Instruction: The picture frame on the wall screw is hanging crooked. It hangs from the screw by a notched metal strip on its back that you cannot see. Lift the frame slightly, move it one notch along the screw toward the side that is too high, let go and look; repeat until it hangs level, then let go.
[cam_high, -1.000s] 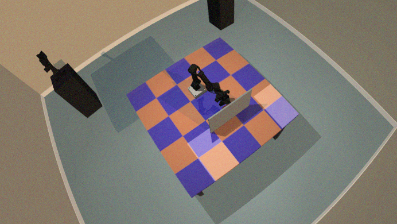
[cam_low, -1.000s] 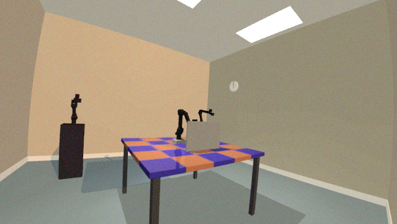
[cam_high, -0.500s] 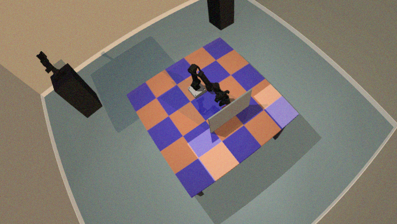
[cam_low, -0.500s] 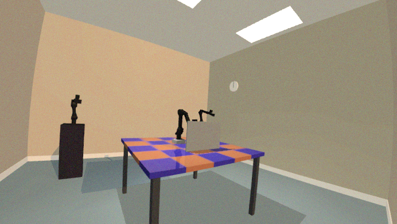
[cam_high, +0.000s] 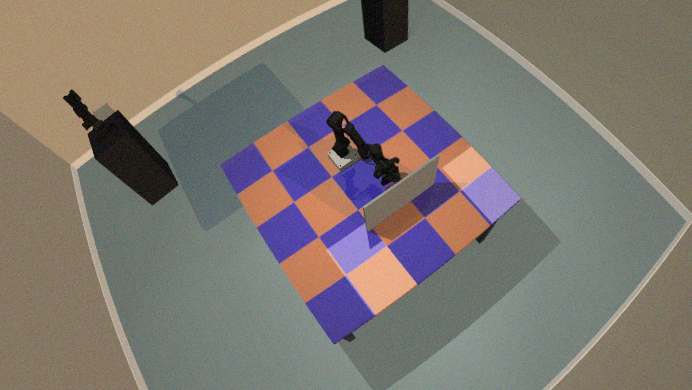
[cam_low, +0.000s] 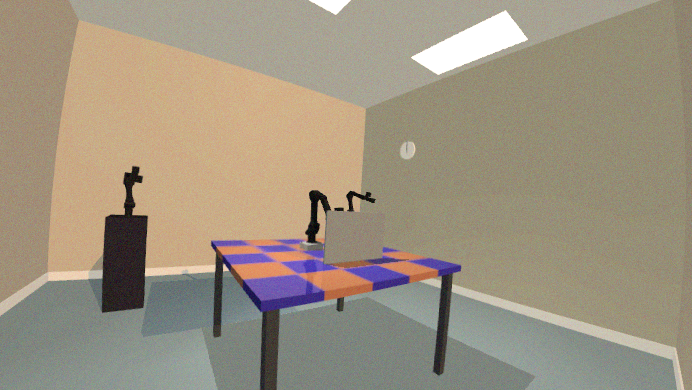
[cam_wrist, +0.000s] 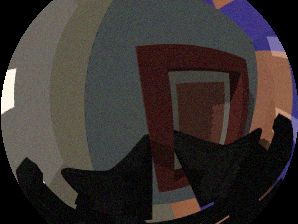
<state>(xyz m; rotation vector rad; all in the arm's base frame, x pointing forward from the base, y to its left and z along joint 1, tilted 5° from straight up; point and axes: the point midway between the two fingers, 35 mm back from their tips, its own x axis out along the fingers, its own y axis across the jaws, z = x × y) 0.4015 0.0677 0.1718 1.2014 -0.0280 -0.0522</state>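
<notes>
My gripper tip is now 10 mm to the left of the picture frame and 50 mm above it. Also, from my gripper tip: grey wall panel 20 mm ahead, 10 mm to the right, 70 mm below.
</notes>
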